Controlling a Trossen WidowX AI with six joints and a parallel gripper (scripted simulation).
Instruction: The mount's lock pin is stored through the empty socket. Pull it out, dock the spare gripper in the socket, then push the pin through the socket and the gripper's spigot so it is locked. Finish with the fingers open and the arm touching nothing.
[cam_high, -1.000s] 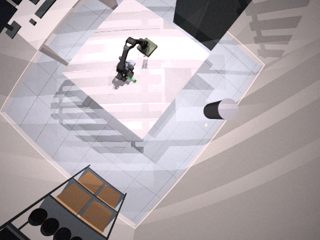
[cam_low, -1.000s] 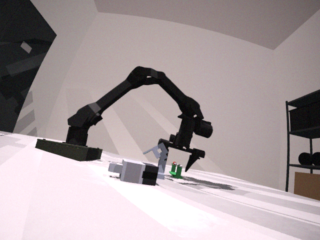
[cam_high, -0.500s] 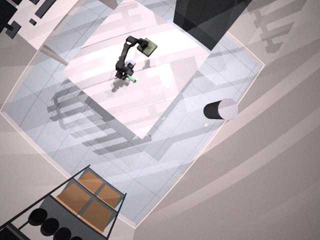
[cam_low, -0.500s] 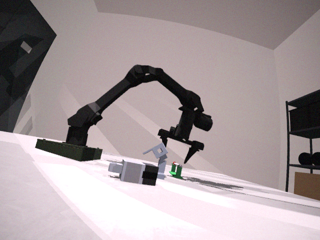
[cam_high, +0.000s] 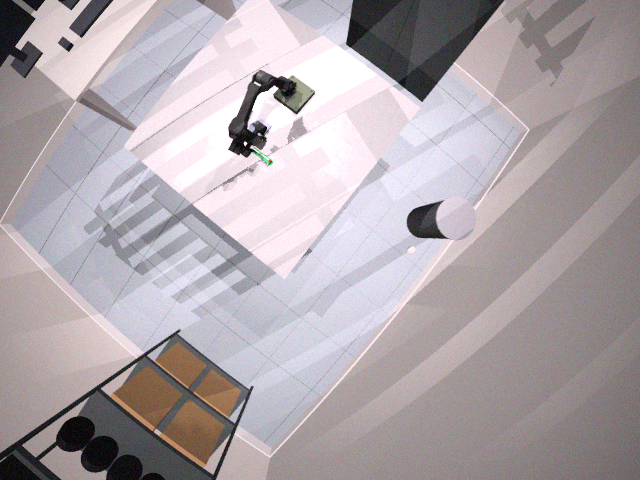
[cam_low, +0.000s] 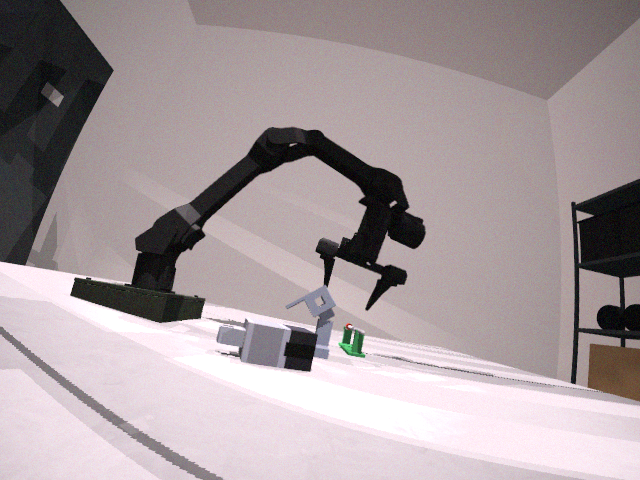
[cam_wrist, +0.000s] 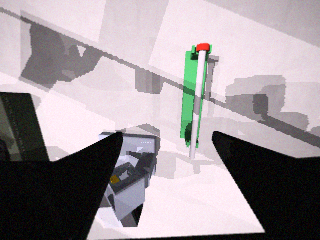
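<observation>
Now: gripper tip 80 mm past the spare gripper, 240 mm to the left of it and 70 mm above it. Also, from my gripper tip: mount socket: 50 mm behind, 90 mm to the right, 40 mm below; green stand: 30 mm ahead, 30 mm to the left, 70 mm below.
</observation>
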